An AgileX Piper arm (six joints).
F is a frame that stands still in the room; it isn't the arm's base.
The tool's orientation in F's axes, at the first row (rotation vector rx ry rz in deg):
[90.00 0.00 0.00]
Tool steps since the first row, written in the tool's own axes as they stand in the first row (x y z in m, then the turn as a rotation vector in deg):
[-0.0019 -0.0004 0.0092 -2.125 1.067 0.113]
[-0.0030 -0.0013 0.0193 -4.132 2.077 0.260]
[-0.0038 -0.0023 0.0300 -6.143 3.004 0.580]
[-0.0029 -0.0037 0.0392 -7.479 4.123 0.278]
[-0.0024 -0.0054 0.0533 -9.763 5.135 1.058]
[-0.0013 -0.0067 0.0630 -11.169 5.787 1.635]
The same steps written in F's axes. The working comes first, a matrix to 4 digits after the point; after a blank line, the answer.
The tool's axes in the first row as the columns of a matrix, in F's axes (used below as rounded here):
[1.0000 0.0000 0.0000]
[0.0000 0.0000 -1.0000]
[0.0000 1.0000 0.0000]

[-0.0019 -0.0092 -0.0004 -2.125 -0.113 1.067]
[-0.0030 -0.0193 -0.0013 -4.132 -0.260 2.077]
[-0.0038 -0.0300 -0.0023 -6.143 -0.580 3.004]
[-0.0029 -0.0392 -0.0037 -7.479 -0.278 4.123]
[-0.0024 -0.0533 -0.0054 -9.763 -1.058 5.135]
[-0.0013 -0.0630 -0.0067 -11.169 -1.635 5.787]

